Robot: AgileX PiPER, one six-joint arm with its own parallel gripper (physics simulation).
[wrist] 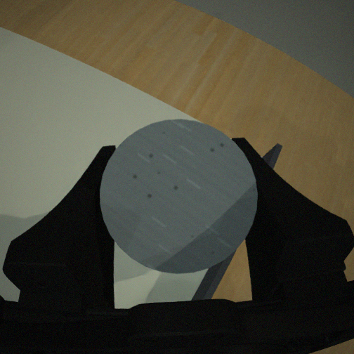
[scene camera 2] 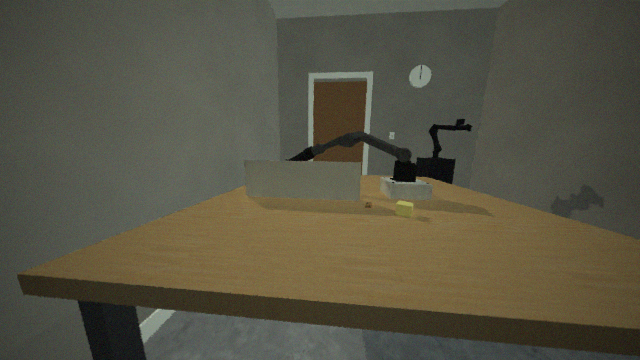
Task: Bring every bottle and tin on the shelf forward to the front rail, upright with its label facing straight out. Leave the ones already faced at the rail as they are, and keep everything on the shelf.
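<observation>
A round grey tin [wrist: 170, 200], seen from its top, fills the middle of the wrist view. My gripper [wrist: 174, 157] is shut on it, with one black finger against each side. The pale shelf [scene camera 2: 302, 180] [wrist: 60, 115] lies below and to the left of the tin in the wrist view. A dark rail [wrist: 274, 155] runs slantwise behind the tin and is partly covered by it. The tin's label and base are hidden. In the scene view the shelf's tall pale panel hides the fingertips and any bottles or tins behind it.
The wooden table [scene camera 2: 300, 250] [wrist: 200, 65] extends beyond the shelf. A yellow block [scene camera 2: 404, 209] and a small brown object [scene camera 2: 368, 205] lie on it beside the shelf. The arm's base stands on a white block [scene camera 2: 407, 190]. A second dark arm [scene camera 2: 436, 140] stands in the background.
</observation>
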